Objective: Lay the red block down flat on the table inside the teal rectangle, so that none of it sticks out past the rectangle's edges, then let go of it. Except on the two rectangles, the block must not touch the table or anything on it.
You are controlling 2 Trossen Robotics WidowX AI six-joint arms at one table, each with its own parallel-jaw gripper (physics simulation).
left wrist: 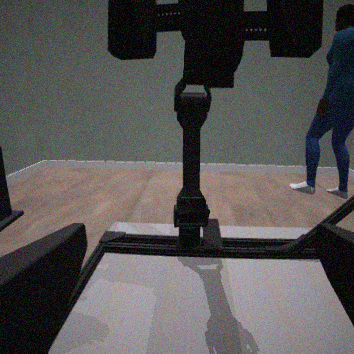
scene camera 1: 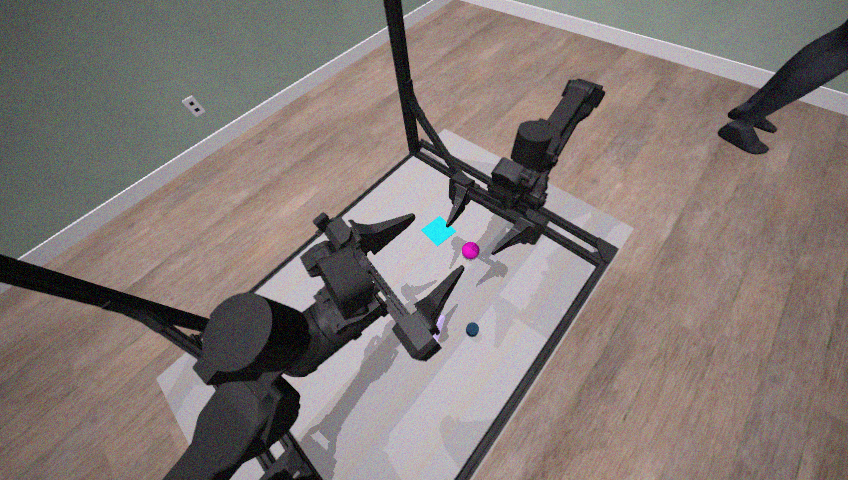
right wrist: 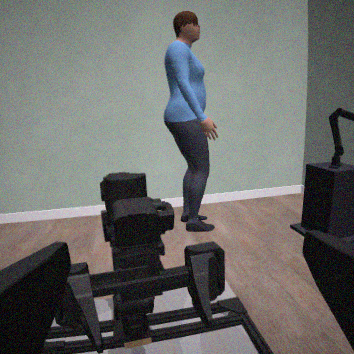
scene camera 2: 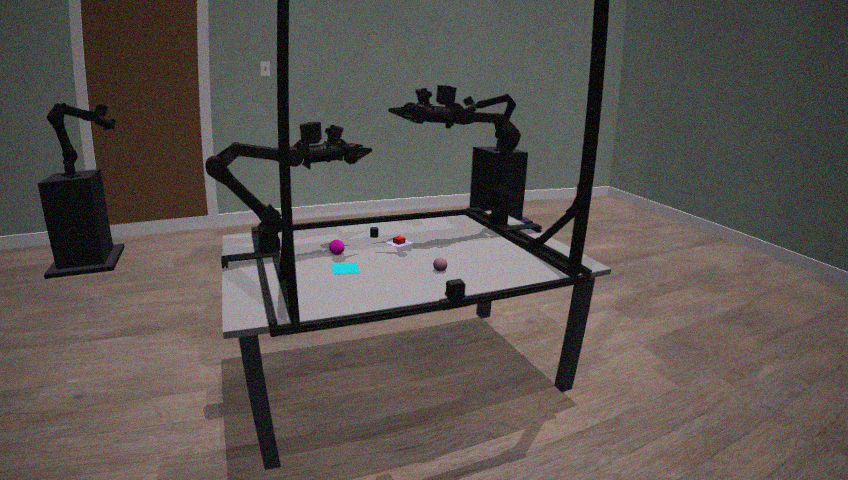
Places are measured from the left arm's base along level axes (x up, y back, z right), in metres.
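Pixels of known places: left gripper, fingertip midpoint: [left wrist: 202, 235] [scene camera 1: 468, 239] [right wrist: 157, 336] [scene camera 2: 367, 148]; right gripper, fingertip midpoint: [scene camera 1: 437, 239] [right wrist: 187, 248] [scene camera 2: 390, 110]; left arm's base, origin of the base link: [scene camera 1: 523, 209] [right wrist: 135, 329] [scene camera 2: 269, 252]; right arm's base, origin of the base link: [left wrist: 188, 243] [scene camera 2: 498, 224].
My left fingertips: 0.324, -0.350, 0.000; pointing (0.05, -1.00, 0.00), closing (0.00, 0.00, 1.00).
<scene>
For each thing: its top centre in the pictures, then the offset to it from my left fingertips, as dx, dy, dz. "*": a spot on its surface instead.
- red block, middle of its top: [scene camera 2: 399, 237] -0.324, -0.113, +0.029
- lavender rectangle, surface spot: [scene camera 1: 440, 325] [scene camera 2: 391, 240] * -0.343, -0.094, +0.003
- teal rectangle, surface spot: [scene camera 2: 345, 268] [scene camera 1: 438, 230] * -0.343, +0.141, +0.184
- magenta ball, middle of its top: [scene camera 1: 471, 246] [scene camera 2: 336, 240] -0.293, +0.129, +0.056
- dark blue cylinder, middle of its top: [scene camera 1: 472, 328] [scene camera 2: 374, 228] -0.312, -0.056, -0.071
- pink ball, middle of its top: [scene camera 2: 440, 257] -0.300, -0.124, +0.310
The red block [scene camera 2: 399, 239] lies on the lavender rectangle [scene camera 2: 390, 242] [scene camera 1: 440, 325]; in scene camera 1 the block does not show, and the right gripper hides most of that rectangle. The teal rectangle [scene camera 1: 436, 232] [scene camera 2: 345, 268] lies bare, nearer the left arm's side. My right gripper [scene camera 1: 437, 241] [scene camera 2: 392, 110] is wide open and empty, high above the table, roughly level. My left gripper [scene camera 1: 470, 239] [scene camera 2: 367, 151] is wide open and empty, also high and roughly level, facing the right arm and lower than the right gripper. Neither wrist view shows the block.
A magenta ball [scene camera 1: 470, 250] [scene camera 2: 336, 246] sits near the teal rectangle. A dark blue cylinder [scene camera 1: 472, 329] [scene camera 2: 373, 231] stands near the lavender rectangle. A pink ball [scene camera 2: 439, 264] lies towards the near rail, which carries a black box [scene camera 2: 455, 289]. Black frame posts [scene camera 2: 285, 178] [scene camera 1: 401, 77] rise at the corners.
</scene>
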